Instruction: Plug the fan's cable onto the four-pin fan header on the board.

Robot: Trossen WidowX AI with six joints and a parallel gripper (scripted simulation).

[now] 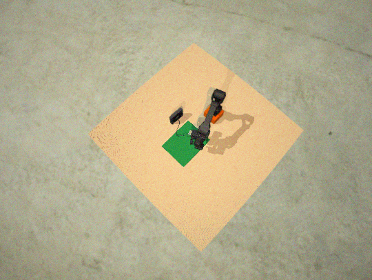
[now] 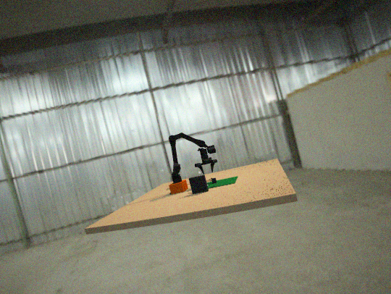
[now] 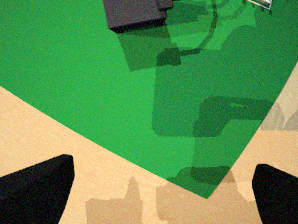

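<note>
My gripper tip is 6 cm above the black plug, 5 cm to the left of it and 5 cm short of it. From my gripper tip the other things lie so: white four-pin fan header (12 cm to the right, 9 cm below, 1 cm behind); then black fan (27 cm to the right, 3 cm below, 2 cm behind); then green board (10 cm below, 8 cm to the right, 8 cm ahead).
</note>
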